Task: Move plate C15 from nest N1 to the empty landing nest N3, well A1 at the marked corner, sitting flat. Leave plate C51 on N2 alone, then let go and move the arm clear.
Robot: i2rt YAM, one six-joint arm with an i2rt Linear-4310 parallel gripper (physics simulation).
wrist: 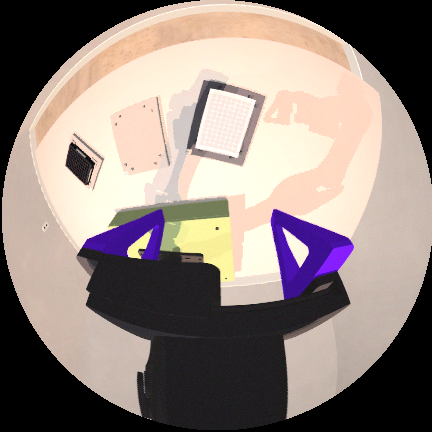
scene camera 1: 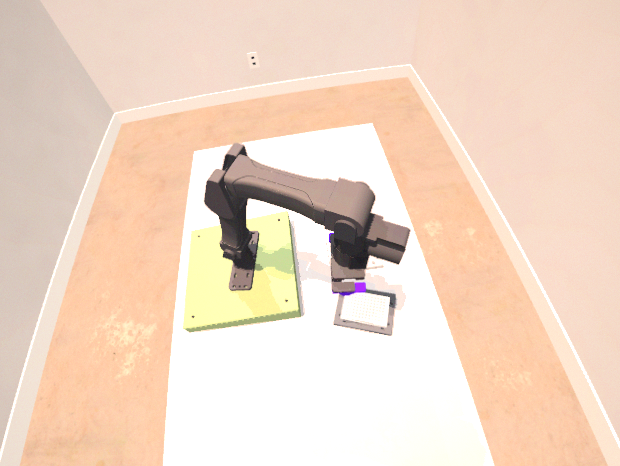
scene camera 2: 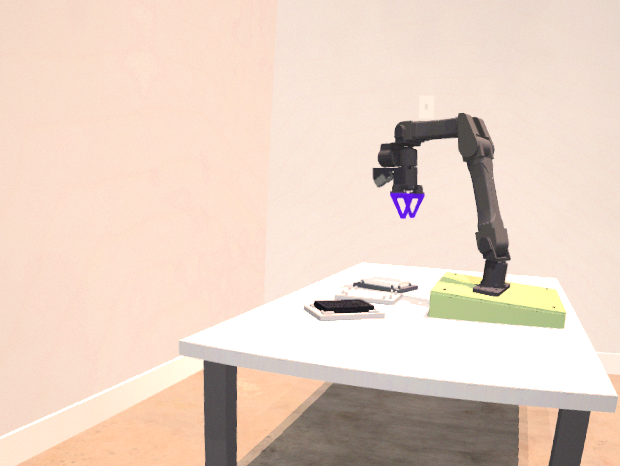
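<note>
A white well plate (scene camera 1: 366,309) (scene camera 2: 385,283) (wrist: 226,123) sits in a dark grey nest (scene camera 1: 360,327) (scene camera 2: 410,287) (wrist: 251,125). A black well plate (scene camera 2: 343,305) (wrist: 80,164) sits in a pale nest (scene camera 2: 350,316) (wrist: 96,159). Between them is an empty pale nest (scene camera 2: 368,294) (wrist: 139,135) with small corner posts. Plate and nest labels and the A1 mark are not readable. My gripper (scene camera 1: 343,264) (scene camera 2: 407,216) (wrist: 217,214), with purple fingers, is open and empty. It points down, high above the nests. In scene camera 1 the arm hides the black plate and empty nest.
The arm stands on a raised yellow-green block (scene camera 1: 210,280) (scene camera 2: 496,315) (wrist: 205,237) beside the nests. All nests lie on the white table (scene camera 1: 280,390) (scene camera 2: 400,355) (wrist: 305,240). The arm's shadow crosses the table near the nests in the wrist view.
</note>
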